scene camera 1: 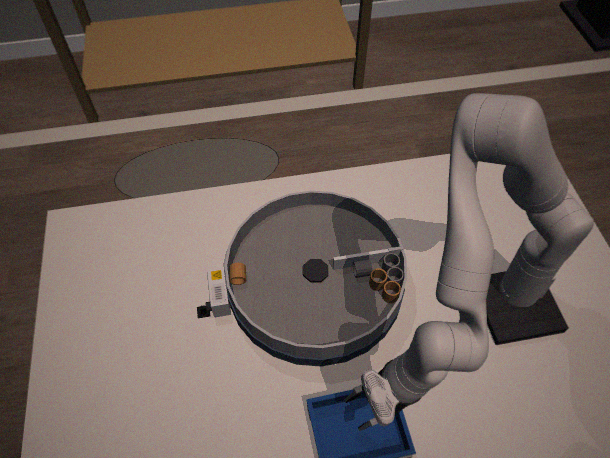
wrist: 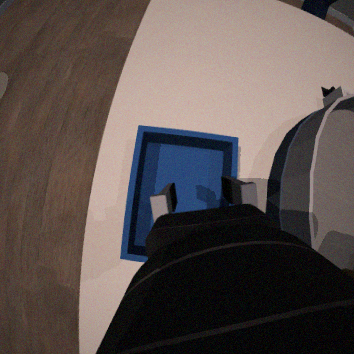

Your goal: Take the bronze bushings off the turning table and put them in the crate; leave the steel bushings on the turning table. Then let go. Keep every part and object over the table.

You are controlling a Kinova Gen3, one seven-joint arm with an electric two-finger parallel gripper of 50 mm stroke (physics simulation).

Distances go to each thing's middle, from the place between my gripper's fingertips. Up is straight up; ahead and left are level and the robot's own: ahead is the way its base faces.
Scene:
My hand is 10 mm past the blue crate [wrist: 195, 161], 10 mm to the right of it and 70 mm above it.

